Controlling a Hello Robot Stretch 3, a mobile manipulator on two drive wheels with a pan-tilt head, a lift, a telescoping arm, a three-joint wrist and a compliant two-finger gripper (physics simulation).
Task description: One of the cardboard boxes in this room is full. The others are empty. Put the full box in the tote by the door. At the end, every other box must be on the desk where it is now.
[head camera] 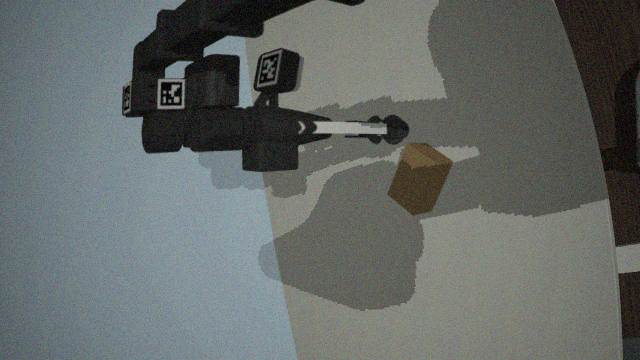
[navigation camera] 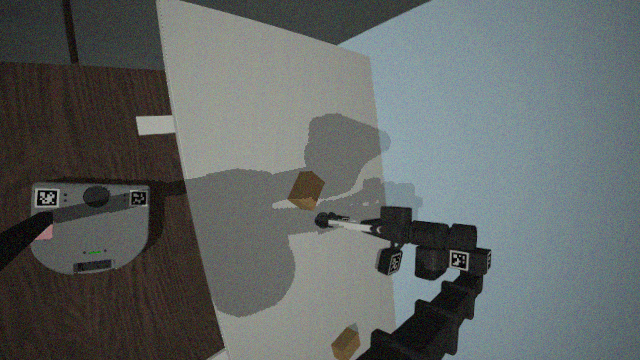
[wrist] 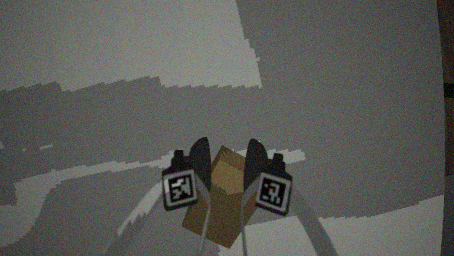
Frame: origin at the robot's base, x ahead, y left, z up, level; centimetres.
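Where they show: gripper, fingertip midpoint: (head camera: 393,130) (navigation camera: 321,219) (wrist: 228,156); robot's base, link origin: (navigation camera: 96,195).
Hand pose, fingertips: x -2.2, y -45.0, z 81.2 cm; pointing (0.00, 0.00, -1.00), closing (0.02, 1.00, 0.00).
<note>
Things, the pixels of their top centre, and the offset from my fingertips. "spot": a spot on its surface instead. Level surfaces: height alone.
- brown cardboard box, top centre: (wrist: 224,207) (head camera: 410,179) (navigation camera: 312,190) dy -0.5, dx +7.2, dz -4.2 cm
- pale desk, surface height: dz -9.2 cm
- second cardboard box, top centre: (navigation camera: 351,348) dy -21.2, dx -46.8, dz -4.2 cm
- dark wooden floor, surface height: dz -81.2 cm
- white strip, surface spot: (head camera: 629,258) (navigation camera: 153,125) spot: dy +26.3, dx +33.4, dz -78.7 cm
A brown cardboard box (head camera: 420,180) (navigation camera: 306,190) (wrist: 220,215) stands on the pale desk (head camera: 500,300) (navigation camera: 240,100) (wrist: 100,40). Its contents cannot be told. My gripper (head camera: 387,129) (navigation camera: 327,220) (wrist: 228,156) is partly open, its fingers apart with nothing held. In the wrist view the fingers overlap the box's outline, but the head view shows the fingertips apart from it, above its top end. A second cardboard box (navigation camera: 346,343) is at the bottom edge of the navigation view, beside the arm. The tote and the door do not show.
A pale blue wall (head camera: 125,250) (navigation camera: 525,125) borders the desk. My wheeled base (navigation camera: 90,225) stands on the dark wooden floor (navigation camera: 100,310) on the desk's other side. A white strip (head camera: 629,258) (navigation camera: 156,125) shows at the desk's floor-side edge. Arm shadows cross the desk.
</note>
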